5 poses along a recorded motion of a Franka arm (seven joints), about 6.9 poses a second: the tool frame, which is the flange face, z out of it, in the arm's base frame.
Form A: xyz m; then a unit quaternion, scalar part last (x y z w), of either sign.
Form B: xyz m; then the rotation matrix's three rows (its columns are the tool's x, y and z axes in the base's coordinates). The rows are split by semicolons. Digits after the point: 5 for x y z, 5 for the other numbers.
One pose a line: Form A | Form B
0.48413 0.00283 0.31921 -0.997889 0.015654 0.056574 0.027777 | 0.48413 0.00283 0.31921; 0.99311 -0.03438 -0.11204; -0.02810 -0.99797 0.05721; -0.11378 -0.05367 -0.99206
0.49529 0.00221 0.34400 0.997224 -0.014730 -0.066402 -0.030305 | 0.49529 0.00221 0.34400; 0.99075 -0.03340 -0.13154; -0.02535 -0.99773 0.06240; -0.13333 -0.05849 -0.98934
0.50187 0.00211 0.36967 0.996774 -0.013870 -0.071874 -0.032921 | 0.50187 0.00211 0.36967; 0.98928 -0.03238 -0.14237; -0.02292 -0.99745 0.06762; -0.14420 -0.06364 -0.98750
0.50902 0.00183 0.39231 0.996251 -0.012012 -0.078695 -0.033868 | 0.50902 0.00183 0.39231; 0.98733 -0.02926 -0.15599; -0.01860 -0.99742 0.06937; -0.15761 -0.06559 -0.98532
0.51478 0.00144 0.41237 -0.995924 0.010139 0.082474 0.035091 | 0.51478 0.00144 0.41237; 0.98619 -0.02598 -0.16356; -0.01441 -0.99733 0.07157; -0.16499 -0.06822 -0.98393
